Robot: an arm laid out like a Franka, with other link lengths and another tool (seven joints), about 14 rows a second.
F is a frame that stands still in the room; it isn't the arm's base.
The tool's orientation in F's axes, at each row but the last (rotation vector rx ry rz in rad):
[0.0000 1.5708 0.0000]
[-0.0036 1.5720 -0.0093]
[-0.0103 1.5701 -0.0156]
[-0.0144 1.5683 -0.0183]
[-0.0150 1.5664 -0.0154]
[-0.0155 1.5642 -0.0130]
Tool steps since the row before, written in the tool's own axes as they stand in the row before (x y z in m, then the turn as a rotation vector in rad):
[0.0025 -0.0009 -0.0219 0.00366 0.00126 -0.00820]
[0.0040 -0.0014 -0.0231 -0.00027 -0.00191 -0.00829]
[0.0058 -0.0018 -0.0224 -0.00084 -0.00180 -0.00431]
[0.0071 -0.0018 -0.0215 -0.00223 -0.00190 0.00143]
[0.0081 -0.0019 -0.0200 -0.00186 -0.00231 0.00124]
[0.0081 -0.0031 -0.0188 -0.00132 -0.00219 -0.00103]
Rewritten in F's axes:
[-0.0219 -0.0009 -0.0025 -0.00820 0.00126 -0.00366]
[-0.0231 -0.0013 -0.0040 -0.00830 -0.00188 0.00030]
[-0.0224 -0.0018 -0.0058 -0.00432 -0.00177 0.00087]
[-0.0215 -0.0019 -0.0071 0.00142 -0.00186 0.00227]
[-0.0200 -0.0021 -0.0081 0.00123 -0.00227 0.00191]
[-0.0187 -0.0033 -0.0082 -0.00104 -0.00217 0.00135]

